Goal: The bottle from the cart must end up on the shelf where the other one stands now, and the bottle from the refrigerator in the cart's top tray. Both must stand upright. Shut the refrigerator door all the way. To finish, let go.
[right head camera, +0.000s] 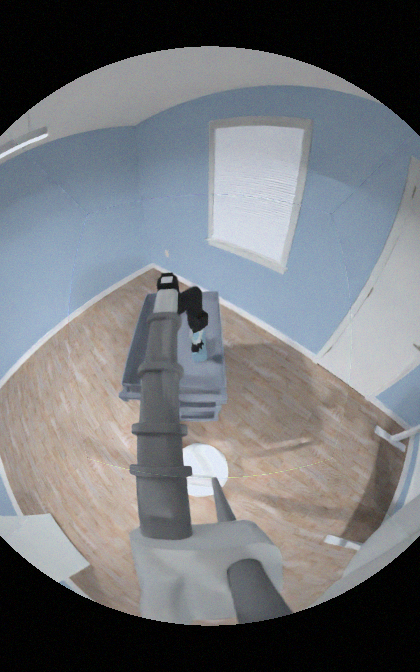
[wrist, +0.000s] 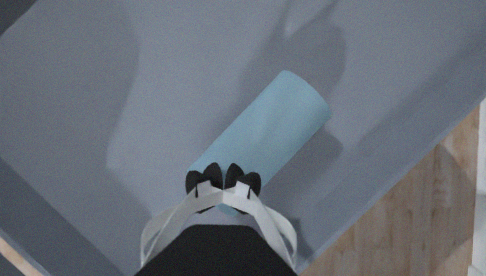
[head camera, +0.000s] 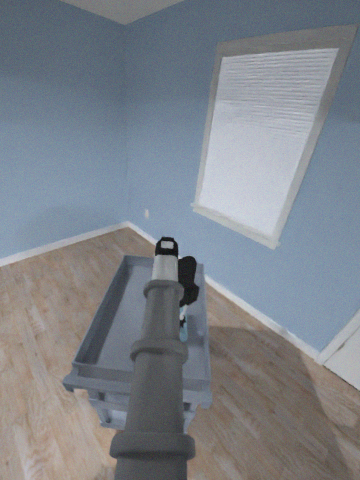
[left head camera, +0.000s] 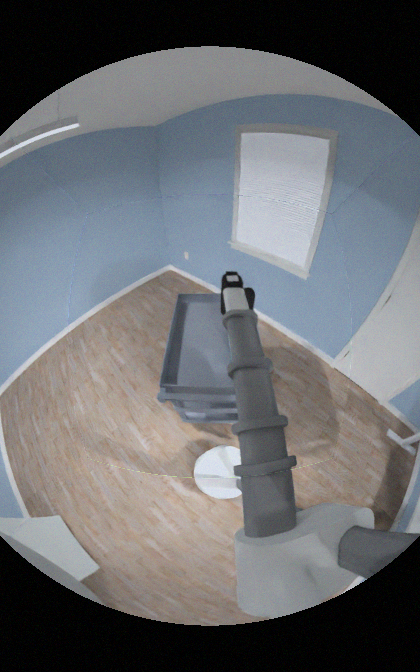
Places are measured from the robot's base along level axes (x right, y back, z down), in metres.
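Pixels of known places: gripper, fingertip midpoint: (wrist: 223, 179).
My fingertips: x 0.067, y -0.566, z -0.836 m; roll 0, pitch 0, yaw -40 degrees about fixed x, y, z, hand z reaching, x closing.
Note:
Behind a point stands the place of what it marks.
A light blue bottle (head camera: 183, 334) {y -0.541, x 0.089, z -0.828 m} (right head camera: 200, 355) (wrist: 275, 130) {y -0.632, x 0.072, z -0.837 m} appears to lie on its side in the top tray of the grey cart (head camera: 125, 325) {y -0.607, x -0.151, z -0.767 m} (left head camera: 200, 350) (wrist: 70, 100) {y -0.504, x -0.113, z -0.767 m}. Its axis runs roughly along the tray's long side wall. My gripper (head camera: 183, 321) (right head camera: 198, 345) (wrist: 223, 179) {y -0.566, x 0.067, z -0.836 m} is shut, with its black fingertips together over the near end of the bottle. The tips cover part of that end, and nothing shows gripped between them. In the left head view the arm hides the gripper and the bottle. The refrigerator, its shelf and the other bottle cannot be made out.
The telescoping arm (head camera: 157, 360) {y -0.229, x -0.002, z -1.257 m} (left head camera: 260, 415) (right head camera: 160, 415) reaches over the cart. A round white disc (left head camera: 217, 472) (right head camera: 207, 470) is in front of the cart. Walls with a window (head camera: 270, 135) {y -1.577, x 0.647, z -1.515 m} rise behind it. A white door (right head camera: 370, 300) is at the right, with white bars (right head camera: 390, 439) near the floor.

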